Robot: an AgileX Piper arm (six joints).
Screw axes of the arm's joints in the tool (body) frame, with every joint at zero. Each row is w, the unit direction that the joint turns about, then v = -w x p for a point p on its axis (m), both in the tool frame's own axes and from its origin. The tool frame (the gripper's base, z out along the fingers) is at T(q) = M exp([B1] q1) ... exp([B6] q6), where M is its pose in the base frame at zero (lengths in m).
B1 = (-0.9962, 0, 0.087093, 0, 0.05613, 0)
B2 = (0, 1, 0, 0.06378, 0, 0.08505)
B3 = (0, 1, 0, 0.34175, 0, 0.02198)
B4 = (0, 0, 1, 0, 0, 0)
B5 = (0, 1, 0, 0.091, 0, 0)
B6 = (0, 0, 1, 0, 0, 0)
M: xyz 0.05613 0 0.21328 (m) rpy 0 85.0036 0 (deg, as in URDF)
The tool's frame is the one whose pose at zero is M.
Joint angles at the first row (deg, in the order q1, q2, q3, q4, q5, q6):
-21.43 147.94 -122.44 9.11 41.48 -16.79
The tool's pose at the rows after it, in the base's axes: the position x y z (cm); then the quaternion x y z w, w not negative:
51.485, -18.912, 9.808, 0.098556, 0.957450, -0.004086, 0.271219
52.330, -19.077, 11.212, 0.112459, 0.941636, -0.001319, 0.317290
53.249, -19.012, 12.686, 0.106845, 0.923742, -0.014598, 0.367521
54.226, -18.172, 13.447, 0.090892, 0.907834, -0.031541, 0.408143
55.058, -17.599, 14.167, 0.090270, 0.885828, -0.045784, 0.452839
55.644, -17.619, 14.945, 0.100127, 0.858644, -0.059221, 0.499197
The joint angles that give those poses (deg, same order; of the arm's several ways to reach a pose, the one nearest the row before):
-21.43 147.71 -122.61 11.92 39.88 -16.79
-21.43 147.42 -124.16 14.55 36.50 -16.79
-20.97 147.02 -125.30 15.81 31.74 -18.11
-19.65 147.02 -125.71 15.99 26.64 -19.42
-18.62 147.02 -125.71 16.44 20.51 -19.54
-18.22 147.08 -125.70 17.53 13.98 -19.54

